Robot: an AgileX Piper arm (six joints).
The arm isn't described. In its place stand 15 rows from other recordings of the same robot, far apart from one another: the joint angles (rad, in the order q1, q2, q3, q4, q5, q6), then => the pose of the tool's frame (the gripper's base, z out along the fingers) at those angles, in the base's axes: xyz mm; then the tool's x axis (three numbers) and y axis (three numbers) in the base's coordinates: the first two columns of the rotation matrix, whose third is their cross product.
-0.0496, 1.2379, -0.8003, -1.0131, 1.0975, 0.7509 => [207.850 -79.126 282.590 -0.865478 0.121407 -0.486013 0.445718 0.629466 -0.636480]
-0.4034, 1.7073, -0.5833, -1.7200, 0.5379, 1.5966 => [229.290 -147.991 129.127 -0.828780 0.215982 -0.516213 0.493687 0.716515 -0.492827]
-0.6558, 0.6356, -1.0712, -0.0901, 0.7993, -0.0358 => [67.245 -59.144 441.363 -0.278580 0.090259 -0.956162 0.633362 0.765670 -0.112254]
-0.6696, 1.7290, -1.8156, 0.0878, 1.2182, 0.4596 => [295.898 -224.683 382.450 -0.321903 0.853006 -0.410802 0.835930 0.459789 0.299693]
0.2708, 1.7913, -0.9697, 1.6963, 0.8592, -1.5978 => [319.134 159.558 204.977 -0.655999 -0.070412 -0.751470 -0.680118 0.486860 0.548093]
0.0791, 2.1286, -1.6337, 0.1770, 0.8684, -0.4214 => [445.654 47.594 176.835 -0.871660 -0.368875 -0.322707 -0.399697 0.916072 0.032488]
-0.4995, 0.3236, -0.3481, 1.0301, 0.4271, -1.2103 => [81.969 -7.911 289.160 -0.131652 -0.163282 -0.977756 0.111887 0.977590 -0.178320]
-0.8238, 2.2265, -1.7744, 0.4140, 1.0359, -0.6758 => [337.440 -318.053 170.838 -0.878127 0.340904 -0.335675 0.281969 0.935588 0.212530]
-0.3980, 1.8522, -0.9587, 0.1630, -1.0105, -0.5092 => [357.732 -163.974 235.560 -0.042564 -0.422222 -0.905493 0.537896 0.754066 -0.376898]
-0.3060, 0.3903, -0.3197, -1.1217, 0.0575, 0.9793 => [88.933 -33.036 291.539 -0.057389 -0.129832 -0.989874 0.345564 0.927634 -0.141703]
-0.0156, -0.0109, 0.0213, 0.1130, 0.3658, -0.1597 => [52.779 2.847 173.968 -0.281248 -0.049667 -0.958349 -0.038364 0.998443 -0.040487]
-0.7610, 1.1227, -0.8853, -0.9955, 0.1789, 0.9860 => [172.312 -182.865 356.358 -0.179619 0.168150 -0.969259 0.786337 0.616581 -0.038754]
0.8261, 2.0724, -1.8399, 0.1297, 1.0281, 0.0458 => [301.813 342.310 254.232 -0.705715 -0.600197 -0.376470 -0.684834 0.714053 0.145363]
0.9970, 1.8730, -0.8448, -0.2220, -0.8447, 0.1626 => [191.301 323.578 181.684 -0.071549 -0.085554 -0.993761 -0.916329 0.399177 0.031609]
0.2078, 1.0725, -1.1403, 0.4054, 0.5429, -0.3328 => [218.246 64.964 419.294 -0.344151 -0.053205 -0.937406 -0.382585 0.919695 0.088259]
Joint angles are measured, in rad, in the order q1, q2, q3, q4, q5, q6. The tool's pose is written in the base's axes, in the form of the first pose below.
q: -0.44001 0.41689 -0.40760 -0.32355 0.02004 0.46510
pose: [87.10 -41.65 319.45 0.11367 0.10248 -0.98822 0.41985 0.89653 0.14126]
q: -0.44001 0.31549 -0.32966 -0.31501 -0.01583 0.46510
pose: [73.60 -34.16 305.15 0.16696 0.08670 -0.98214 0.40108 0.90401 0.14799]
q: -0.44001 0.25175 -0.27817 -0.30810 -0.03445 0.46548
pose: [66.25 -30.14 294.30 0.19576 0.08125 -0.97728 0.39070 0.90759 0.15372]
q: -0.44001 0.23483 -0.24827 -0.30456 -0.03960 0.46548
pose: [65.36 -29.58 285.89 0.18985 0.08795 -0.97787 0.38987 0.90734 0.15730]
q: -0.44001 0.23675 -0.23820 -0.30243 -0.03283 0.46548
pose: [66.15 -30.16 281.77 0.17464 0.09736 -0.97981 0.39401 0.90505 0.16016]
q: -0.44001 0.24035 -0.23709 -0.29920 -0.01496 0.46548
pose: [66.66 -30.94 279.59 0.15737 0.10888 -0.98152 0.40146 0.90101 0.16432]
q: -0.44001 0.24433 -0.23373 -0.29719 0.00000 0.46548
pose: [67.31 -31.69 276.86 0.13961 0.11941 -0.98298 0.40833 0.89743 0.16701]
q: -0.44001 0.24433 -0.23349 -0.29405 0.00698 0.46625
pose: [67.28 -31.88 276.17 0.13536 0.12567 -0.98279 0.41065 0.89560 0.17108]
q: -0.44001 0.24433 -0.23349 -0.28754 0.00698 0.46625
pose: [67.28 -31.87 276.17 0.13802 0.13150 -0.98166 0.40973 0.89478 0.17747]
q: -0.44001 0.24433 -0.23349 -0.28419 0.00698 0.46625
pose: [67.28 -31.87 276.17 0.13938 0.13451 -0.98106 0.40924 0.89434 0.18076]
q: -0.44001 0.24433 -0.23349 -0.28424 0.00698 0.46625
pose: [67.28 -31.87 276.17 0.13936 0.13446 -0.98107 0.40925 0.89435 0.18071]
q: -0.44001 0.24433 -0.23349 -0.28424 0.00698 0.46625
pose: [67.28 -31.87 276.17 0.13936 0.13446 -0.98107 0.40925 0.89435 0.18071]
